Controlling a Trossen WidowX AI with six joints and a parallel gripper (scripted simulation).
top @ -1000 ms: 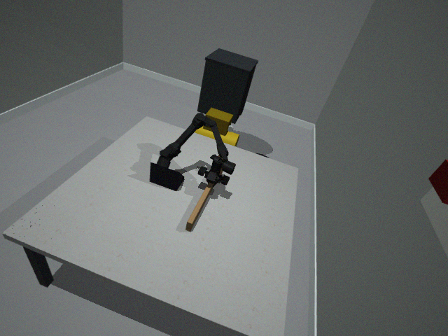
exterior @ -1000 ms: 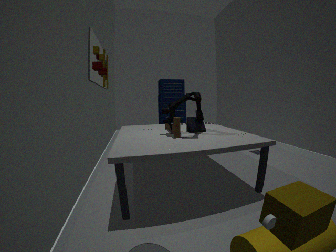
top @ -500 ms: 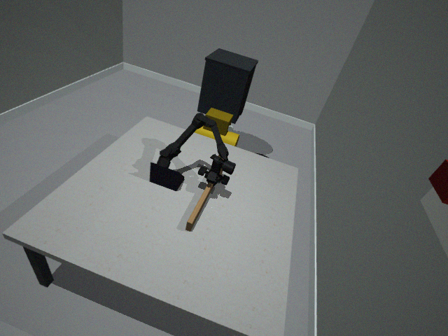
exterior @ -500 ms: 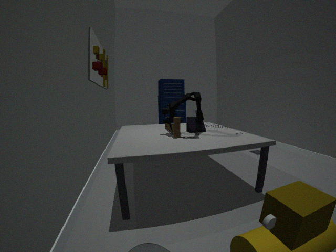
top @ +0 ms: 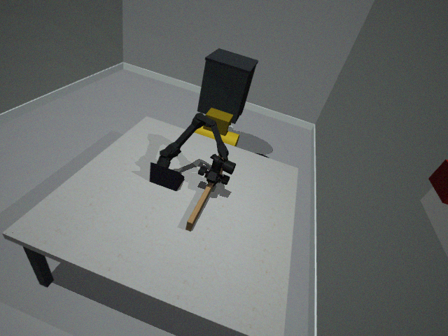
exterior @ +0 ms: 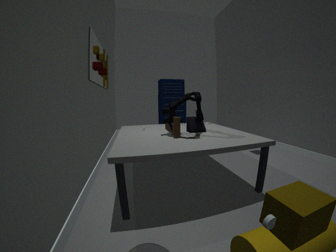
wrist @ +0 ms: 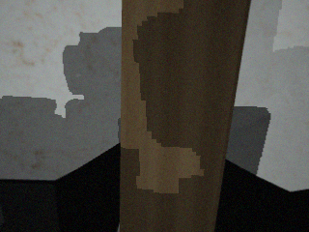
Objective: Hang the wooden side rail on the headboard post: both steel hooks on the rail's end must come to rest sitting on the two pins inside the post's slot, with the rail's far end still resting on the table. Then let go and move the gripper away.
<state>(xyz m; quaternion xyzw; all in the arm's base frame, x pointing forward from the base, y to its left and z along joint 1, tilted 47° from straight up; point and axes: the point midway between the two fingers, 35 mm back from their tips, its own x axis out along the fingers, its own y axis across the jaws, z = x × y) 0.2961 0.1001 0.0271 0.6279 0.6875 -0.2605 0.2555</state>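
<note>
Right now the headboard post is 140 mm to the left of my gripper tip, 40 mm above it and 10 mm behind it.
</note>
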